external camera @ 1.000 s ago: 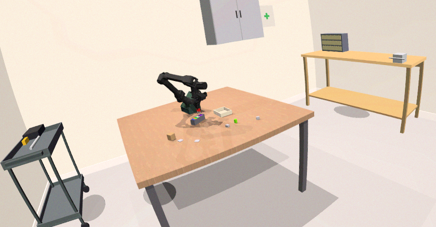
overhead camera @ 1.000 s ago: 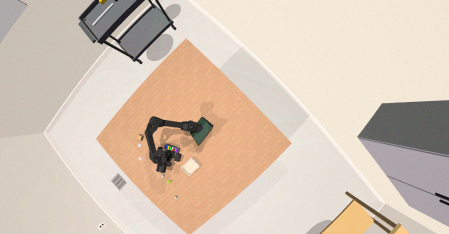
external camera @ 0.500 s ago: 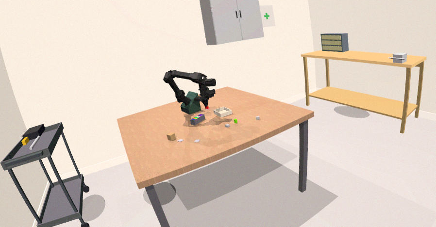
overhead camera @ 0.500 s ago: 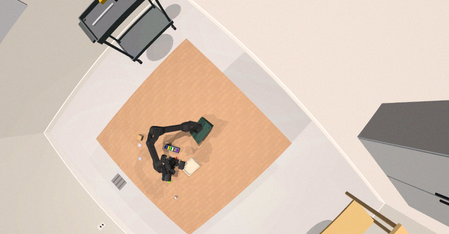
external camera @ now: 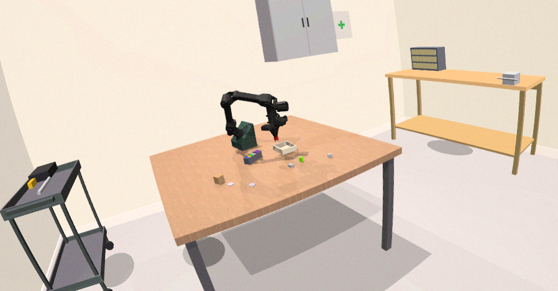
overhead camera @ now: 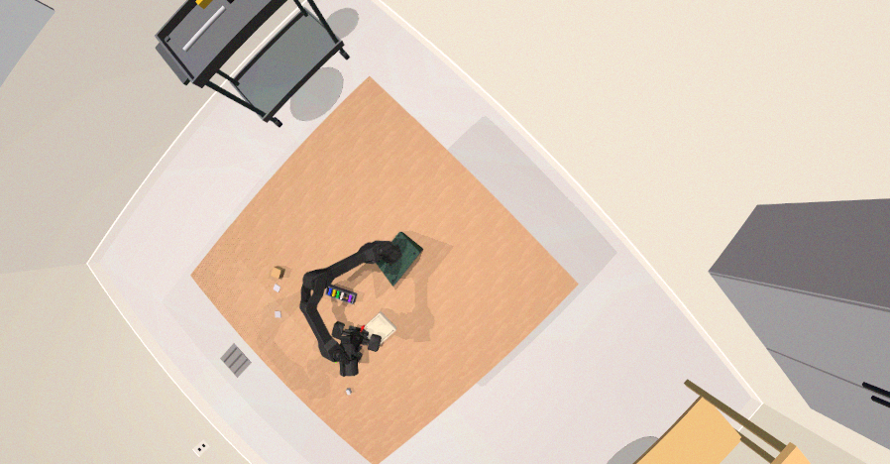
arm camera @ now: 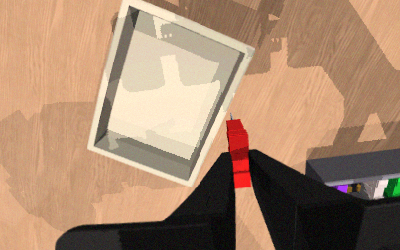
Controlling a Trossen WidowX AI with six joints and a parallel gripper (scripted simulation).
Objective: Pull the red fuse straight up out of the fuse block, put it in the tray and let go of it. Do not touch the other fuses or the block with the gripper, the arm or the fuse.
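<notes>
Now: gripper tip 10 cm above the tray, 5 cm to the right of it and 2 cm past it. Also, from my gripper tip: red fuse 1 cm below.
</notes>
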